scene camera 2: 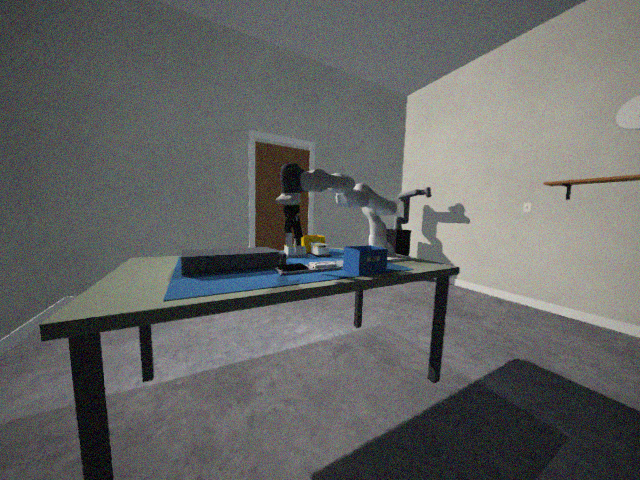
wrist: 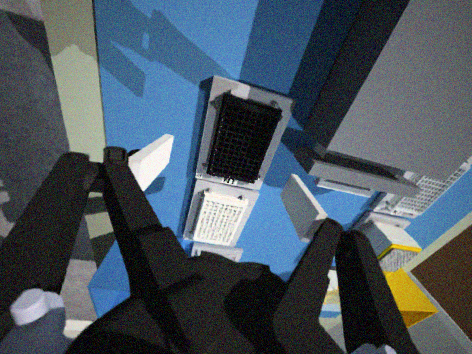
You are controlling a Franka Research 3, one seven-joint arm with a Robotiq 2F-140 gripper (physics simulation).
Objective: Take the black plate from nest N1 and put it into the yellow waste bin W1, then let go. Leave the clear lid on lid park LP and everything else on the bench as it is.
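The black plate [scene camera 2: 293,267] [wrist: 245,137] lies flat in nest N1 [wrist: 283,111], a light grey holder with its label at the near end. My gripper [scene camera 2: 293,241] [wrist: 231,168] is open and empty, pointing down above the bench. In the wrist view the plate appears beyond the line between the fingertips, apart from both pads. The yellow waste bin W1 [scene camera 2: 313,239] [wrist: 409,299] stands at the lower right of the wrist view, partly behind a finger. A pale piece [wrist: 218,250], partly hidden by the gripper body, may be the clear lid; I cannot tell.
A white plate [wrist: 220,217] sits in the holder beside N1. A long dark grey box [scene camera 2: 230,262] [wrist: 400,95] stands beside N1. A blue box [scene camera 2: 364,260] stands near the bench's front edge. A grey, yellow-edged block [wrist: 392,237] stands by the bin. A blue mat [scene camera 2: 206,289] [wrist: 175,30] covers the work area.
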